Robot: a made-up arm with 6 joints.
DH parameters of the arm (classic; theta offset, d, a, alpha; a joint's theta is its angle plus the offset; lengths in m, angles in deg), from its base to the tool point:
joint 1: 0 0.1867 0 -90
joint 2: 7.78 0 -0.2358 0
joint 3: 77.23 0 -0.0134 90
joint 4: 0 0.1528 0 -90
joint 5: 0 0 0.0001 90
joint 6: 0 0.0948 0 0
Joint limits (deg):
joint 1: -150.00..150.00
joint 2: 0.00..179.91
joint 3: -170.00..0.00
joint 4: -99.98..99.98
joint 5: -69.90..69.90
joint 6: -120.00..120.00
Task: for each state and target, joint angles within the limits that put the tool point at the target. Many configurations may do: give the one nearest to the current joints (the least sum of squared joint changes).
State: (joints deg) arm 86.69 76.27 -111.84 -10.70 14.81 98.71
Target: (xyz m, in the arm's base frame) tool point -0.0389 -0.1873 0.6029
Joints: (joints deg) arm 77.59 38.76 -130.30 -10.29 7.56 98.71
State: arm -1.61 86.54 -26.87 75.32 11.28 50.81
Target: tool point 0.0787 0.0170 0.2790
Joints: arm -1.73 42.51 -14.45 73.53 12.24 50.81
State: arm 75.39 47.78 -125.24 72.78 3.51 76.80
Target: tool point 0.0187 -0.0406 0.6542
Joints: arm 85.88 64.15 -136.53 72.92 -13.83 76.80
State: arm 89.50 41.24 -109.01 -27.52 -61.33 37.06
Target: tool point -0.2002 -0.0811 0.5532
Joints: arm 38.12 37.18 -111.32 -42.94 -67.85 37.06
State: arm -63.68 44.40 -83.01 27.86 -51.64 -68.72
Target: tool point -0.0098 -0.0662 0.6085
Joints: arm -67.65 66.50 -100.83 29.54 -47.15 -68.72
